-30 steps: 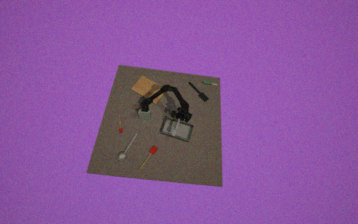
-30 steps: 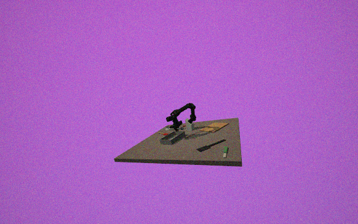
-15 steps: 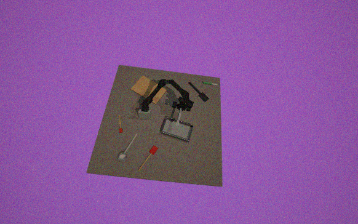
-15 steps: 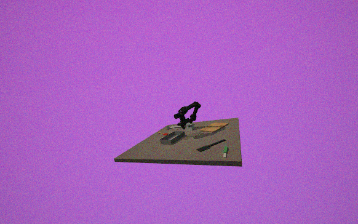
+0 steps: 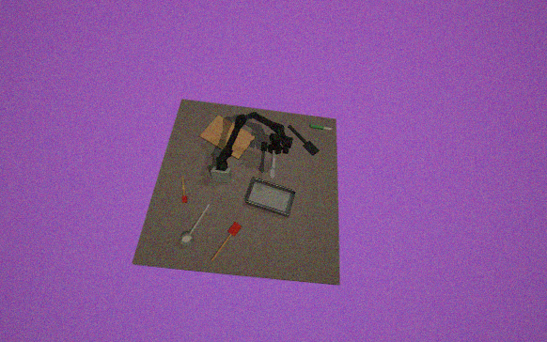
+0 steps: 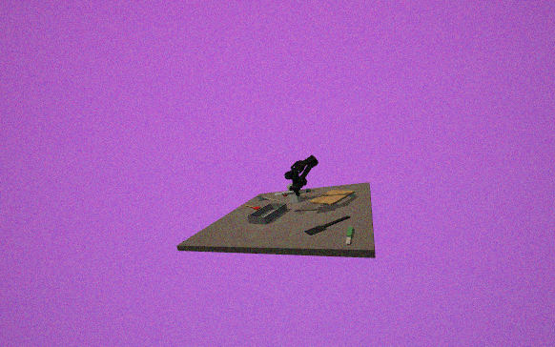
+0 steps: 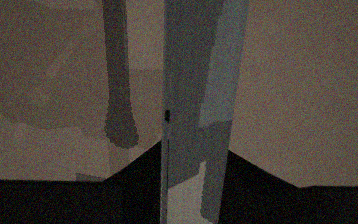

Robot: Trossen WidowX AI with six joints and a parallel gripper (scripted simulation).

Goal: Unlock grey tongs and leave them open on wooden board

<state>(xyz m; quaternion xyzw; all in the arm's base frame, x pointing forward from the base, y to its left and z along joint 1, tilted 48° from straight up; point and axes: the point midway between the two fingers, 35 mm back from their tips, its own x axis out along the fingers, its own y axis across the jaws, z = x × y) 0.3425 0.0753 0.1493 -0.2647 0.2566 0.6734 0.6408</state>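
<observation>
The wooden board is 36 cm behind my gripper tip, 18 cm to the left of it and 13 cm below it. Also, from my gripper tip: yellow lock piece (3 cm to the left, 3 cm above); then roasting tin (28 cm to the right, 11 cm below, 2 cm ahead); then black spatula (23 cm to the left, 23 cm ahead, 14 cm below).
</observation>
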